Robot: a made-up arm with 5 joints.
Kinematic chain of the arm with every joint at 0, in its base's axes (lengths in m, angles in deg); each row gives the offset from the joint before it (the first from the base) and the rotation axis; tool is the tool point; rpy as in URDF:
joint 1: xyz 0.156 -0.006 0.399 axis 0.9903 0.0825 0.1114
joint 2: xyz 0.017 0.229 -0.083 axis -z
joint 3: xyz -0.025 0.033 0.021 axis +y
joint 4: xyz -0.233 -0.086 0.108 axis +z
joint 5: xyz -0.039 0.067 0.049 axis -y
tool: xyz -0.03 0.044 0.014 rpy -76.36 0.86 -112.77
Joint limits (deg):
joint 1: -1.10..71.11
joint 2: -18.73..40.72
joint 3: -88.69..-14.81
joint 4: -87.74..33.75
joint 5: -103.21..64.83
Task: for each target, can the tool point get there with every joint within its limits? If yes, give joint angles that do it. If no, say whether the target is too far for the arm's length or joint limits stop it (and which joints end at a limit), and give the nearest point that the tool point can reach.
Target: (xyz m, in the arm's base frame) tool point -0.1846 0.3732 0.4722
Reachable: yes | joints 29.81 15.29 -42.14 -0.26 7.52
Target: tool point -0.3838 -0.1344 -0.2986
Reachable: no: too far | nearest point -0.1074 0.1227 0.0523 | short by 0.515 m
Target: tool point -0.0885 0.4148 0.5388
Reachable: yes | joints 34.75 27.57 -45.87 -26.08 44.86
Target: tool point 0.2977 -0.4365 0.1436
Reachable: no: joint limits stop it (at a limit: joint 1, joint 2, joint 3, joint 4, joint 5) | nearest point 0.0100 -0.0627 0.5587 | short by 0.628 m
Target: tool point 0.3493 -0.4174 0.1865
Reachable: no: joint limits stop it (at a limit: joint 1, joint 2, joint 3, joint 4, joint 5) | nearest point 0.0100 -0.0627 0.5587 | short by 0.616 m
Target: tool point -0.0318 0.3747 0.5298
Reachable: yes | joints 36.93 29.67 -64.12 -68.42 26.31
